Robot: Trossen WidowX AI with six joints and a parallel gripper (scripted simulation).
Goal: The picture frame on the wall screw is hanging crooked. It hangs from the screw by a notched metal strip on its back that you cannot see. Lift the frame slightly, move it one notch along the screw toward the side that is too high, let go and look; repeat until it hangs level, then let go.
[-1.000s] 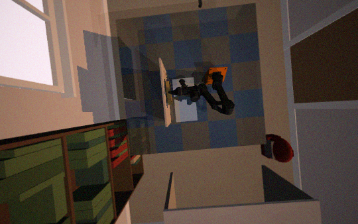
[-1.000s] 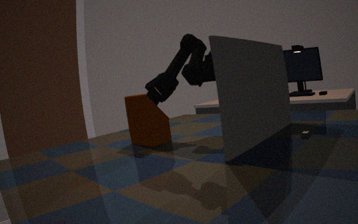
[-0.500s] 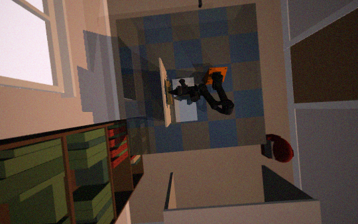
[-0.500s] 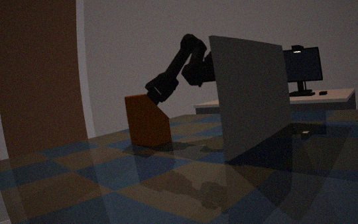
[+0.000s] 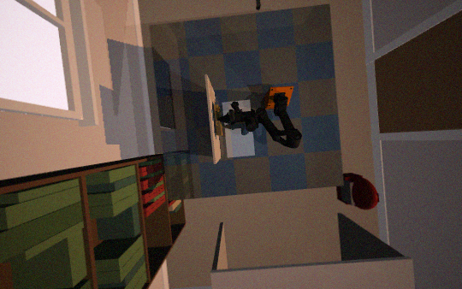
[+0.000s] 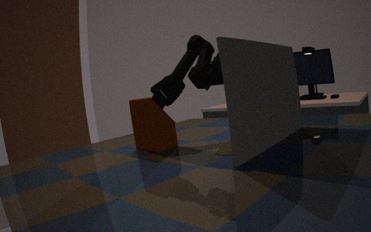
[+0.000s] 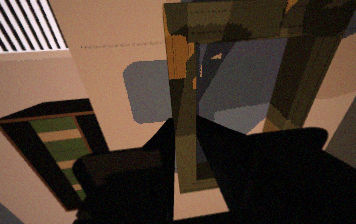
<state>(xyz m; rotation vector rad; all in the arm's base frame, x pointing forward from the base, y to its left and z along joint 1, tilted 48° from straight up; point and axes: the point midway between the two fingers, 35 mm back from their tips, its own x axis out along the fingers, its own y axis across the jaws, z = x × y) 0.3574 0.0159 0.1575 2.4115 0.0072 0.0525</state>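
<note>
Right now the picture frame is 1 cm ahead of my gripper tip and 5 cm below it. The rest, counted from my gripper tip: wall panel: 2 cm ahead, 1 cm to the left, 7 cm below.
</note>
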